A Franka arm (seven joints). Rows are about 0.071 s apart.
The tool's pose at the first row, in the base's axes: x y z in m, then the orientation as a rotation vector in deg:
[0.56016 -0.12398 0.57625 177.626 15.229 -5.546]
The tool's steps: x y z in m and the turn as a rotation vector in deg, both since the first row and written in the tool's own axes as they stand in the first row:
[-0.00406 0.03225 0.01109 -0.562 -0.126 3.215]
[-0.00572 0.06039 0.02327 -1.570 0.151 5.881]
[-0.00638 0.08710 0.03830 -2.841 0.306 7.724]
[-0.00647 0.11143 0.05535 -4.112 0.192 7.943]
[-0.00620 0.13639 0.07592 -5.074 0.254 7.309]
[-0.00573 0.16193 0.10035 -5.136 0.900 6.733]
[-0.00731 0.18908 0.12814 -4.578 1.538 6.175]
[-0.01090 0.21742 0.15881 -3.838 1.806 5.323]
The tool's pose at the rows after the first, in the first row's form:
[0.56102 -0.15681 0.56619 177.312 10.227 -5.572]
[0.56347 -0.18522 0.55480 176.459 6.117 -4.918]
[0.56649 -0.21215 0.54046 175.239 3.316 -4.435]
[0.56955 -0.23670 0.52402 173.964 3.015 -4.406]
[0.57286 -0.26194 0.50406 173.015 4.002 -4.181]
[0.57623 -0.28784 0.48025 173.024 4.889 -3.214]
[0.57766 -0.31579 0.45325 173.638 5.740 -2.347]
[0.57715 -0.34534 0.42354 174.380 7.035 -2.067]

